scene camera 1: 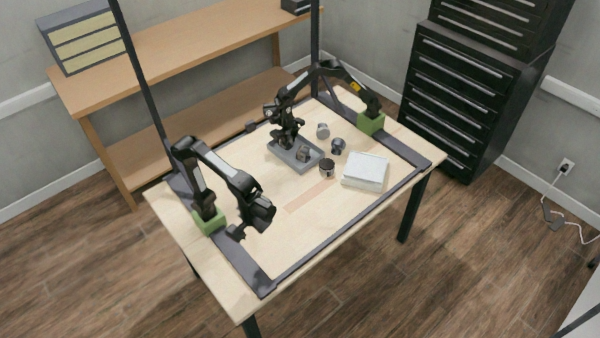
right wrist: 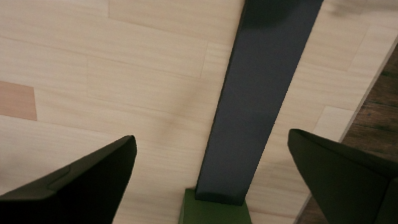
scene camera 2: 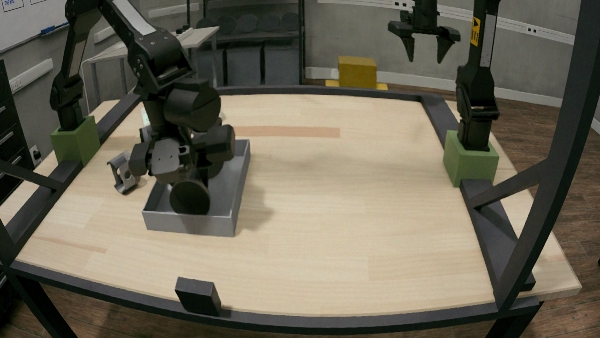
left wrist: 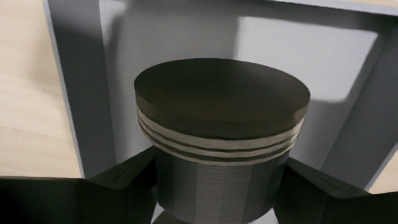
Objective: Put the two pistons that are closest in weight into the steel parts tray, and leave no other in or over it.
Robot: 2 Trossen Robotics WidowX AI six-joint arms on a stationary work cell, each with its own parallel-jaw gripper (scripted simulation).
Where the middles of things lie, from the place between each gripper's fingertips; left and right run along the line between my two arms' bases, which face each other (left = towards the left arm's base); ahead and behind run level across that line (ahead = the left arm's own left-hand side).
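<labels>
There's a grey pan [scene camera 1: 362, 166] that's 600 mm to the left of my right hand, 30 mm behind it and 140 mm below it. The white scale [scene camera 1: 345, 180] is 610 mm to the left of that same right hand, 30 mm behind it and 160 mm below it, and the steel parts tray [scene camera 2: 230, 182] is 340 mm behind my right hand, 450 mm to the left of it and 190 mm below it.
Counting from my left hand, the pan is 36 cm ahead of it, 15 cm to the left of it and 2 cm below it, and the scale is 35 cm ahead of it, 16 cm to the left of it and 3 cm below it. That left gripper is 5 cm short of the tray and 6 cm above it.
</labels>
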